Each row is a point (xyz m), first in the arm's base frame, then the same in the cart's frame.
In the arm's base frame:
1: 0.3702 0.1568 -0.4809
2: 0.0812 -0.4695 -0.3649
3: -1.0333 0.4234 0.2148
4: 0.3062 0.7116 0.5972
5: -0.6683 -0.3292 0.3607
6: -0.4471 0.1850 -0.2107
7: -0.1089 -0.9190 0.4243
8: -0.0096 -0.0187 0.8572
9: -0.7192 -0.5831 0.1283
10: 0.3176 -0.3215 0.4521
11: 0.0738 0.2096 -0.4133
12: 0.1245 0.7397 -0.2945
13: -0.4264 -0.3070 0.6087
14: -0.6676 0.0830 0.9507
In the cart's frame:
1: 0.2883 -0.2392 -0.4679
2: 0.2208 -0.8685 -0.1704
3: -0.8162 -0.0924 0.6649
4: 0.4574 0.5110 0.4717
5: -0.2487 -0.7168 0.7594
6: -0.3690 -0.3044 0.0847
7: 0.4270 -1.1669 0.6838
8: 0.4401 -0.1925 0.9250
9: -0.3105 -1.0193 0.5989
10: 0.6752 -0.5093 0.4698
11: 0.0291 -0.2284 -0.3009
12: -0.0163 0.3149 -0.2807
13: 0.0493 -0.5984 0.8925
14: -0.1507 -0.1956 1.2459

